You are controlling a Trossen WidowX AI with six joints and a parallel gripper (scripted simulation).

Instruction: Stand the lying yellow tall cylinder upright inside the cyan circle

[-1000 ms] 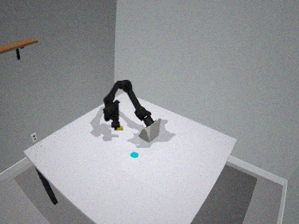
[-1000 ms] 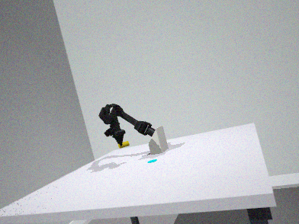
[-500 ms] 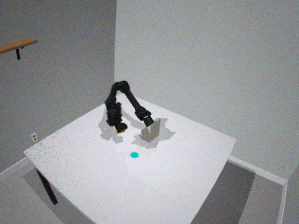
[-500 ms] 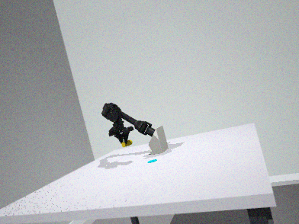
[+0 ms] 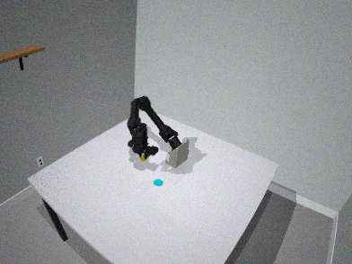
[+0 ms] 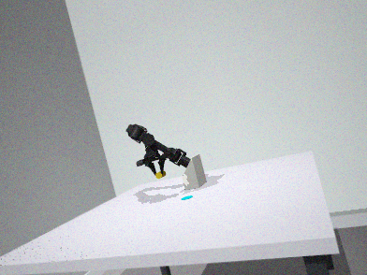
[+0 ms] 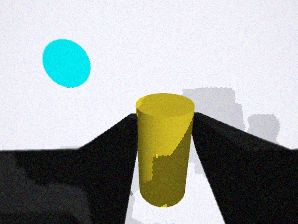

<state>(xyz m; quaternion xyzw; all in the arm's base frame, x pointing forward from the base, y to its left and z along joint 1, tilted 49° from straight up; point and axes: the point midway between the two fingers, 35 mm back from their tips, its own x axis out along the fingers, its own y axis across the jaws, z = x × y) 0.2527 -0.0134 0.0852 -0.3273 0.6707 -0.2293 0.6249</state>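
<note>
The yellow cylinder lies 20 mm behind my gripper tip. Round my gripper tip: cyan circle 10 mm behind, 120 mm to the left, 140 mm below.
</note>
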